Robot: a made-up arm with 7 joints.
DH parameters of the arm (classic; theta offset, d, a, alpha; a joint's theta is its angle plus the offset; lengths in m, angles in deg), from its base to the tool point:
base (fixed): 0 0 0 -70
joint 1: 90 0 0 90
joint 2: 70 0 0 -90
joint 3: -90 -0.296 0.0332 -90
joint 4: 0 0 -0.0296 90
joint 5: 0 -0.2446 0 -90
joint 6: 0 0 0 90
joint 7: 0 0 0 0
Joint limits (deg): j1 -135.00..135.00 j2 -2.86..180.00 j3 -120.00..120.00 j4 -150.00..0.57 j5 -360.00..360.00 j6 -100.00..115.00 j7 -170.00..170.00
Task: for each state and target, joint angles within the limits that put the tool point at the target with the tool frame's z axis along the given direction. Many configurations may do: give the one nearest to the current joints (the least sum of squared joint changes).
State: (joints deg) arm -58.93 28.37 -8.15 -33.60 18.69 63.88 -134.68
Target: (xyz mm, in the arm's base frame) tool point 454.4 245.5 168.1 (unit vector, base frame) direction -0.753 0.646 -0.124
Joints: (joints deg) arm -90.20 46.39 37.74 -20.60 66.21 71.97 -134.68
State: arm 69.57 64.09 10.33 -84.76 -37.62 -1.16 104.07
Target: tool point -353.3 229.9 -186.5 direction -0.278 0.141 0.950
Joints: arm 92.01 43.57 0.41 -77.87 -25.65 -44.28 104.07
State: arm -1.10 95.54 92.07 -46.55 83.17 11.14 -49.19
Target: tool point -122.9 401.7 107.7 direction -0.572 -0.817 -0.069
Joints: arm 41.50 56.56 104.25 -88.03 69.63 52.29 -49.19
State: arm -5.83 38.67 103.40 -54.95 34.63 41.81 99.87
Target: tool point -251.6 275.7 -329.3 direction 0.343 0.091 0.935
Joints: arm 27.82 9.45 98.40 -61.24 3.40 75.34 99.87
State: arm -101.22 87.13 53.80 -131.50 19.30 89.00 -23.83
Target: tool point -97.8 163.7 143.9 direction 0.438 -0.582 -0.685
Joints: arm -102.24 74.83 61.57 -142.29 7.00 79.09 -23.83
